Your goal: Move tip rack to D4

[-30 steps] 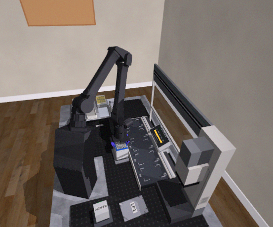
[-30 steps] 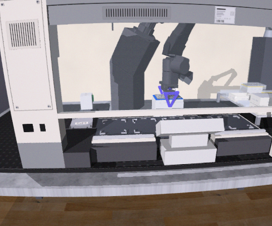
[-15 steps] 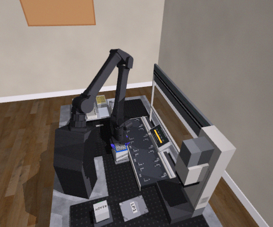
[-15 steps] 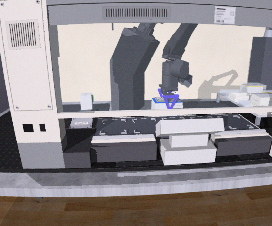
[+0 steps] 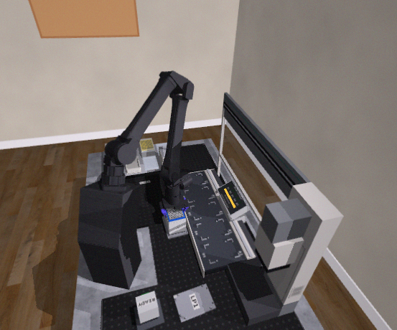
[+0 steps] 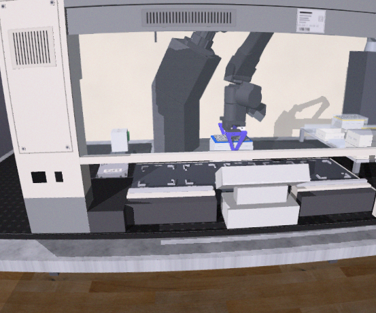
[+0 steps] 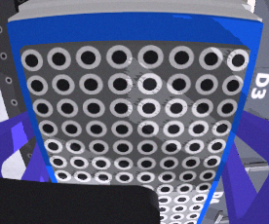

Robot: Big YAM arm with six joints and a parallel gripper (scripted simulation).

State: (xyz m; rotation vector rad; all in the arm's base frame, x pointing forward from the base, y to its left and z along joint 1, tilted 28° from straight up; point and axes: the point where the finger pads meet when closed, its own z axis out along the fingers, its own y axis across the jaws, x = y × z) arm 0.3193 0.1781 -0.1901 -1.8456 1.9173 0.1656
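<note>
Now: the tip rack 1 cm ahead of my hand and 1 cm to the right of it. Round my hand: shelf label 10 cm behind, 37 cm to the left, 8 cm below; ready block 19 cm behind, 36 cm to the right, 1 cm below; regrip nest RG 8 cm below.
</note>
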